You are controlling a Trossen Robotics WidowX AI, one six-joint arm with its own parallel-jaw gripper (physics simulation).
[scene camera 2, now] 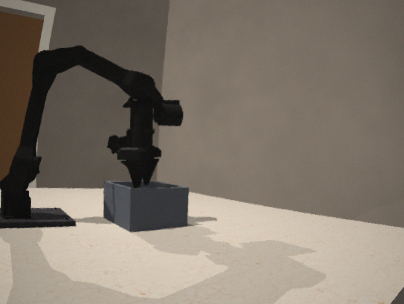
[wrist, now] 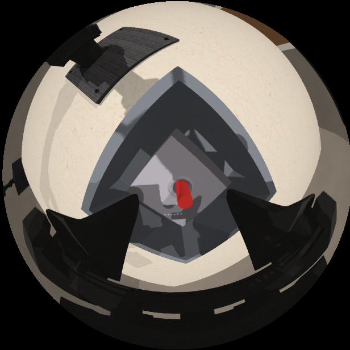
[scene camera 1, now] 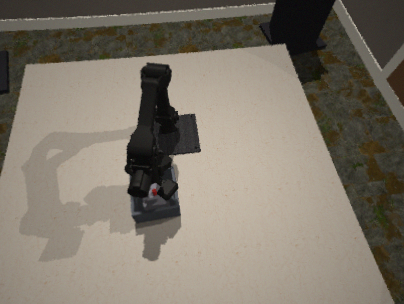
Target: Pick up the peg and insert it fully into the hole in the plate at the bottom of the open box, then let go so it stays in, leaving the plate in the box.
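Places are measured from the arm's base along level axes (x ahead, y left, z up), in metres.
Pixels of known places: gripper, fingertip midpoint: point(scene camera 2: 141, 187) point(scene camera 1: 154, 188); arm's base at its link origin: point(scene camera 2: 14, 216) point(scene camera 1: 168, 126).
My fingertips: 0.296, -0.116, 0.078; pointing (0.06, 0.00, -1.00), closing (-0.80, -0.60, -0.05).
Note:
Ahead of a thing's pixels: the offset from my fingertips to its top centre, as dx, dy, dz. Level surfaces: height alone.
The red peg {+0.006, -0.005, -0.002} point(scene camera 1: 154, 192) point(wrist: 184, 196) stands in the hole of the grey plate point(wrist: 175, 155), its upper part sticking up out of the hole. How deep it sits cannot be told. The plate lies at the bottom of the open blue-grey box {+0.005, -0.006, +0.008} point(scene camera 1: 157, 214) point(scene camera 2: 159, 208) point(wrist: 212, 107), turned at an angle to its walls. My gripper point(scene camera 2: 142, 185) point(wrist: 183, 197) is open and empty, pointing down at about the height of the box rim. In the wrist view its fingers are wide apart, one on each side of the peg, with clear gaps. Scene camera 2 hides the peg and plate behind the box walls.
The box walls surround the plate and peg on all sides, close below and around my fingers. The arm's dark base plate point(scene camera 1: 187, 135) point(scene camera 2: 55, 217) point(wrist: 120, 60) is on the pale table {dz -0.090} point(scene camera 1: 260, 200) beside the box. A dark stand point(scene camera 1: 300, 22) is beyond the table.

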